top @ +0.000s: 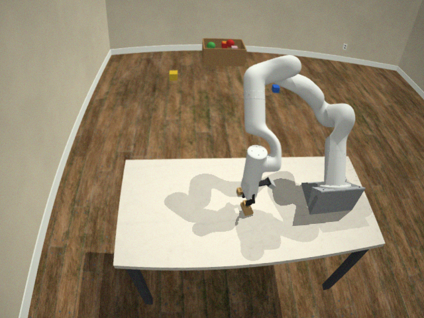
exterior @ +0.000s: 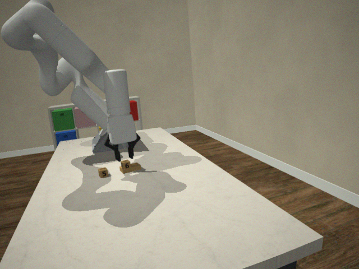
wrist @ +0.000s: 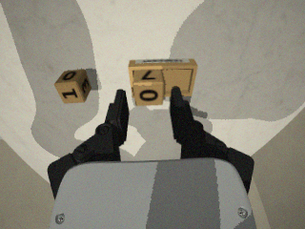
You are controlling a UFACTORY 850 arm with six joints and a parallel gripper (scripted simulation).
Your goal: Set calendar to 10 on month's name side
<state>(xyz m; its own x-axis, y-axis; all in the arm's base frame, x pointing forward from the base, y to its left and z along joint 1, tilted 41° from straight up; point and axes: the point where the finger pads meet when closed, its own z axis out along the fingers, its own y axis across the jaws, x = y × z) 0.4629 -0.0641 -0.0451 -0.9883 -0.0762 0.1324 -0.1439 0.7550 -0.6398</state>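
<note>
Right now my hand is 40 mm above the cube. The rest, counted from my hand: wooden tray 60 mm below, 20 mm to the left.
</note>
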